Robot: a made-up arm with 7 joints.
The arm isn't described. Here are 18 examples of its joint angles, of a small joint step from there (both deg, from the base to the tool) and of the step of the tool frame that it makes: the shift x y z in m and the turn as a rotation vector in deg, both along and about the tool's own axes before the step.
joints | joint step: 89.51 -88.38 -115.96 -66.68 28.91 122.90 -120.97 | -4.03 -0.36 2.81 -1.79 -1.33 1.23 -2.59
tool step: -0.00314 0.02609 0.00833 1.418 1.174 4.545
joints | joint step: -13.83 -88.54 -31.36 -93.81 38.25 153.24 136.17 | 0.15 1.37 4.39 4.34 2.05 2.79 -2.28
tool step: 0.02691 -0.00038 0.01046 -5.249 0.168 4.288
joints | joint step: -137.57 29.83 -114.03 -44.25 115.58 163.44 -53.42 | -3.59 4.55 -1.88 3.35 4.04 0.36 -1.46
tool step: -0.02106 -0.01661 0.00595 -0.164 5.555 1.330
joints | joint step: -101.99 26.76 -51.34 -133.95 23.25 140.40 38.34 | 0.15 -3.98 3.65 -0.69 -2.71 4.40 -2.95
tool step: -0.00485 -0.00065 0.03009 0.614 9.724 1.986
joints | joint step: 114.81 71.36 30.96 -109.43 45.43 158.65 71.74 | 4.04 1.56 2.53 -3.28 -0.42 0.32 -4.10
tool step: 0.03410 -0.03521 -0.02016 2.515 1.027 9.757
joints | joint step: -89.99 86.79 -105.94 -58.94 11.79 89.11 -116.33 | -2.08 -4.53 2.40 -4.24 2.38 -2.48 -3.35
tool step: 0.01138 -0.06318 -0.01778 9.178 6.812 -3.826
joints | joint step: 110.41 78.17 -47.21 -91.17 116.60 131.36 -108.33 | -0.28 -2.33 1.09 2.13 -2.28 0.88 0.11
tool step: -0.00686 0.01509 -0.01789 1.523 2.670 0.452
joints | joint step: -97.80 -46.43 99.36 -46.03 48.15 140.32 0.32 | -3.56 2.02 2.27 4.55 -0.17 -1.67 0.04
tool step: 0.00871 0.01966 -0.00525 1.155 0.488 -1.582
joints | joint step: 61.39 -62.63 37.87 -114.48 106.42 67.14 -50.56 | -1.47 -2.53 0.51 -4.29 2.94 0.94 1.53
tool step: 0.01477 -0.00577 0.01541 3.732 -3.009 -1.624
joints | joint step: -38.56 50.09 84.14 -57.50 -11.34 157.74 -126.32 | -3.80 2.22 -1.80 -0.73 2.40 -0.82 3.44
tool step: -0.01739 -0.01843 0.04170 -3.004 -5.180 -6.057
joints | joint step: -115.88 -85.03 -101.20 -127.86 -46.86 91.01 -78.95 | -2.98 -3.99 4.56 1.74 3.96 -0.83 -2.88
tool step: -0.01634 0.02022 0.02314 6.421 1.002 6.397
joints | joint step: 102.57 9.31 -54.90 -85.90 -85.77 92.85 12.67 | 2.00 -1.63 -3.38 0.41 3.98 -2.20 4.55
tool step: 0.01523 -0.01630 -0.01093 -4.817 -3.337 -6.649
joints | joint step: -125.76 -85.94 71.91 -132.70 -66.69 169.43 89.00 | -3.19 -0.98 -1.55 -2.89 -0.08 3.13 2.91
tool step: 0.01183 -0.02132 0.00055 -3.440 -3.217 0.260
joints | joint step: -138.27 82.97 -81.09 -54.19 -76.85 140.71 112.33 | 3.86 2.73 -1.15 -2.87 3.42 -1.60 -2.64
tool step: -0.01393 0.01654 0.01384 -0.057 1.574 1.672
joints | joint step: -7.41 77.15 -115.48 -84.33 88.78 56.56 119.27 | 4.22 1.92 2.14 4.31 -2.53 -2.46 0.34
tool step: 0.05566 -0.04795 -0.00288 8.004 5.413 3.680
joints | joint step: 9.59 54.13 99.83 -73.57 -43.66 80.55 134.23 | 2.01 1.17 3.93 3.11 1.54 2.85 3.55
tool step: 0.00895 0.02168 0.02560 -8.143 -1.013 -1.258
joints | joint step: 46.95 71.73 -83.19 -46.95 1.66 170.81 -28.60 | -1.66 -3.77 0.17 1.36 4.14 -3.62 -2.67
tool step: 0.04372 -0.01517 0.00702 -3.133 -4.000 -2.631
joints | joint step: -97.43 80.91 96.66 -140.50 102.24 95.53 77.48 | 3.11 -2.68 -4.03 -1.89 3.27 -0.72 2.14
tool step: -0.01929 0.02807 -0.00170 -3.514 -2.393 -7.840
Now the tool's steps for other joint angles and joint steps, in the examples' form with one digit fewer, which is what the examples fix.
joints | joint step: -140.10 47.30 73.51 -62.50 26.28 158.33 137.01 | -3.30 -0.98 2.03 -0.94 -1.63 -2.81 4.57
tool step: 0.0042 -0.0001 0.0172 1.43 -2.11 -1.16
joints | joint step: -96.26 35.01 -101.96 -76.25 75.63 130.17 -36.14 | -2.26 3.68 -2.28 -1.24 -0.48 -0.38 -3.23
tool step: 0.0059 -0.0026 0.0004 -0.91 -0.28 7.53
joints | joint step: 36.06 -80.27 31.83 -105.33 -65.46 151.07 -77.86 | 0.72 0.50 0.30 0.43 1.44 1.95 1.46
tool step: 0.0003 0.0005 0.0095 2.24 -3.80 -0.50
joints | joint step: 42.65 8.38 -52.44 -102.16 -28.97 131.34 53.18 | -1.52 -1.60 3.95 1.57 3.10 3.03 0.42
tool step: -0.0021 0.0230 0.0145 -0.46 3.04 -7.11
